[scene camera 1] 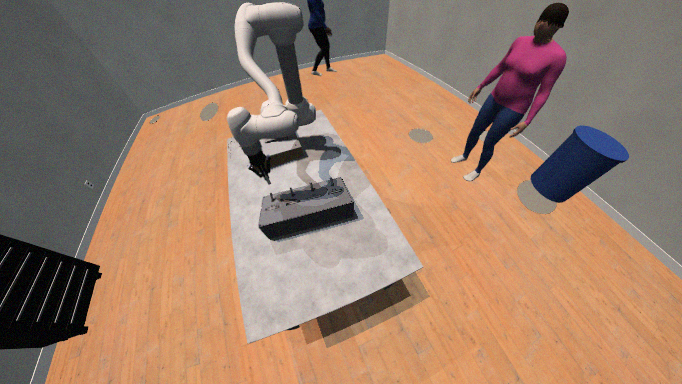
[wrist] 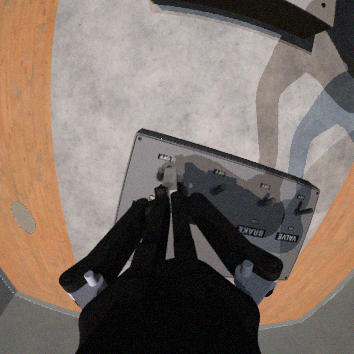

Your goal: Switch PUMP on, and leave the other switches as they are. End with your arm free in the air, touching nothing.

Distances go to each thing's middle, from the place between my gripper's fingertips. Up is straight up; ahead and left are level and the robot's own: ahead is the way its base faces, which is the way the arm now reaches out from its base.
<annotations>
My hand is 17 cm to the right of the grey switch box (scene camera 1: 285, 214), 11 cm short of it and 11 cm above it.
</annotations>
